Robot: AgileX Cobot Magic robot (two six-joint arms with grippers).
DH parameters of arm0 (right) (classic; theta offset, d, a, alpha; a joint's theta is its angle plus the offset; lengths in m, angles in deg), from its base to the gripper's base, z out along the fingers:
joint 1: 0 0.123 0 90
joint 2: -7.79 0 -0.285 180
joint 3: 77.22 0 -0.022 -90
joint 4: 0 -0.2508 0 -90
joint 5: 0 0 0.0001 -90
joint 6: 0 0.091 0 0
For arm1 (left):
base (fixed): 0 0 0 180
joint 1: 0 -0.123 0 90
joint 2: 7.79 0 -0.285 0
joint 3: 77.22 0 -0.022 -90
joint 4: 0 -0.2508 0 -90
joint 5: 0 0 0.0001 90
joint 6: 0 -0.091 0 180
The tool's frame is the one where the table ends.
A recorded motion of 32 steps. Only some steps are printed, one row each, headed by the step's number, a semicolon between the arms.
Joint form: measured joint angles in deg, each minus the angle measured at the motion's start. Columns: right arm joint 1, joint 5, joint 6, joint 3, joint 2, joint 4; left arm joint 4, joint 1, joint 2, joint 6, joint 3, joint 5.
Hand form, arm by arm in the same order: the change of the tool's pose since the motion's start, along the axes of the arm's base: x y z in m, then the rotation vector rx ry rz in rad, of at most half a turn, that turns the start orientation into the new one. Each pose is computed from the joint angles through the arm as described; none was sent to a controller.
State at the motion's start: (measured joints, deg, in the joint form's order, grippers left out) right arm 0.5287 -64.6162 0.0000 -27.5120 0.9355 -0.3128; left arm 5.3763 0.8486 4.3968 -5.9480 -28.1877 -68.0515
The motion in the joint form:
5: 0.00 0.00 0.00 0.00 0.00 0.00; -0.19 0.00 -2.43 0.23 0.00 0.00
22: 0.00 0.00 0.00 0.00 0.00 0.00; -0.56 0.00 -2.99 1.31 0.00 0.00
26: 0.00 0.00 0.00 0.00 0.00 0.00; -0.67 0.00 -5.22 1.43 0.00 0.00
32: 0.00 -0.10 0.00 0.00 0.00 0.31; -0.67 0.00 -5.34 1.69 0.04 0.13
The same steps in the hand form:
5: 0.0000 0.0000 0.0000 0.0000 0.0000 0.0000; -0.0060 0.0004 -0.0001 -0.0009 -0.0421 0.0041
22: 0.0000 0.0000 0.0000 0.0000 0.0000 0.0000; -0.0074 0.0009 -0.0002 -0.0103 -0.0502 0.0189
26: 0.0000 0.0000 0.0000 0.0000 0.0000 0.0000; -0.0129 0.0012 -0.0006 -0.0113 -0.0889 0.0209
32: -0.0001 -0.0004 -0.0001 -0.0045 0.0017 -0.0030; -0.0130 0.0012 -0.0006 -0.0151 -0.0921 0.0238

